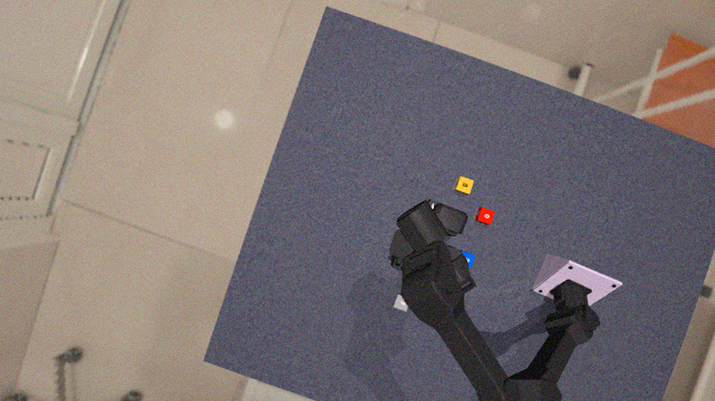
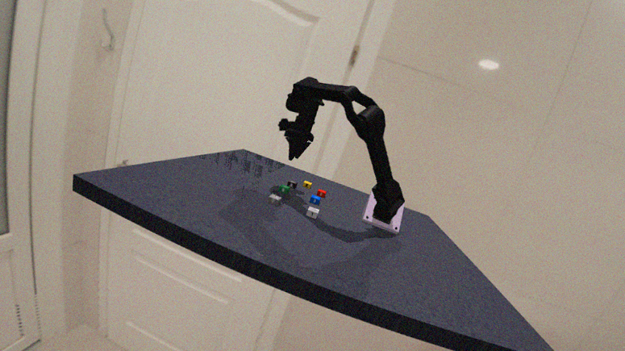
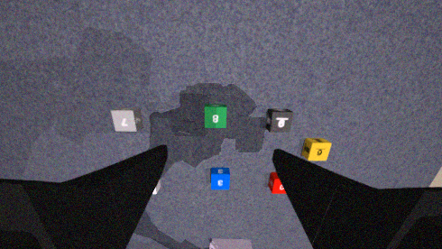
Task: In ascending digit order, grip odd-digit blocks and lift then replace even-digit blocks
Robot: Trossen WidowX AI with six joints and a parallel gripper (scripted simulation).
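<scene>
The red block is 120 mm behind my gripper tip, 130 mm to the right of it and 110 mm below it. Round my gripper tip: blue block: 120 mm behind, 20 mm to the right, 110 mm below; then black block: 90 mm to the right, 110 mm below; then green block: 10 mm to the left, 110 mm below.
</scene>
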